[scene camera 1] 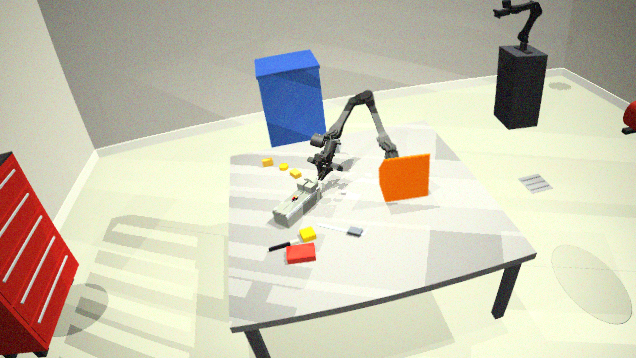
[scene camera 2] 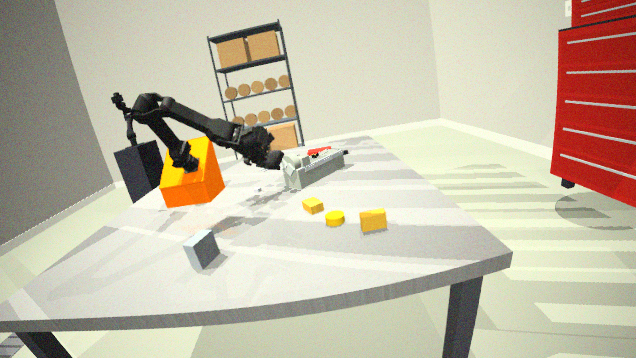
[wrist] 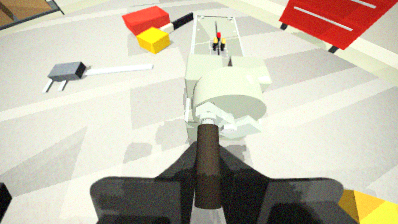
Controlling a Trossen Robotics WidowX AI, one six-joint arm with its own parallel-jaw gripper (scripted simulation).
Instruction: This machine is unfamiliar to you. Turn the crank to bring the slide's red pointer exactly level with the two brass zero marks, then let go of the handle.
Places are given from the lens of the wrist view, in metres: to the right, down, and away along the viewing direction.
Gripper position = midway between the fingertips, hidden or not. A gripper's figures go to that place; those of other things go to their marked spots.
gripper [wrist: 204, 145]: 0.01, 0.03, 0.11
dark brown crank handle [wrist: 208, 188]: 0.01, 0.04, 0.06
grey-headed tool [wrist: 64, 72]: -0.29, -0.09, 0.24
The marked spots on the grey-headed tool and the dark brown crank handle are 0.37 m apart.
